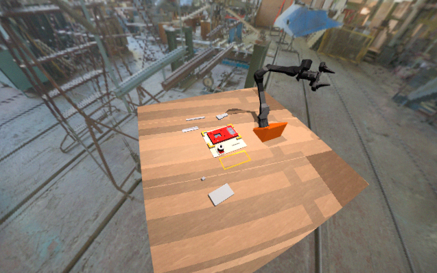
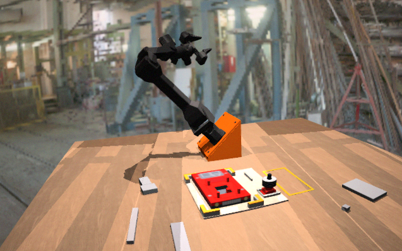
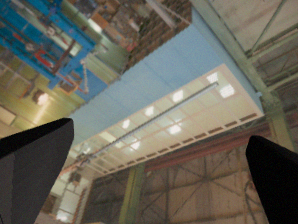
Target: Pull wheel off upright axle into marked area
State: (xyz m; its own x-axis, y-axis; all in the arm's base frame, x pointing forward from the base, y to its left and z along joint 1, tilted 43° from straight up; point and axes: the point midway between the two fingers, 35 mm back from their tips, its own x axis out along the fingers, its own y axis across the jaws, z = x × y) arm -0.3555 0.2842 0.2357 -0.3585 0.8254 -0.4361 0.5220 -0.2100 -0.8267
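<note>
My gripper tip is 740 mm short of the black wheel, 40 mm to the left of it and 400 mm above it. Round my gripper tip: small grey cube: 910 mm ahead, 90 mm to the left, 440 mm below.
</note>
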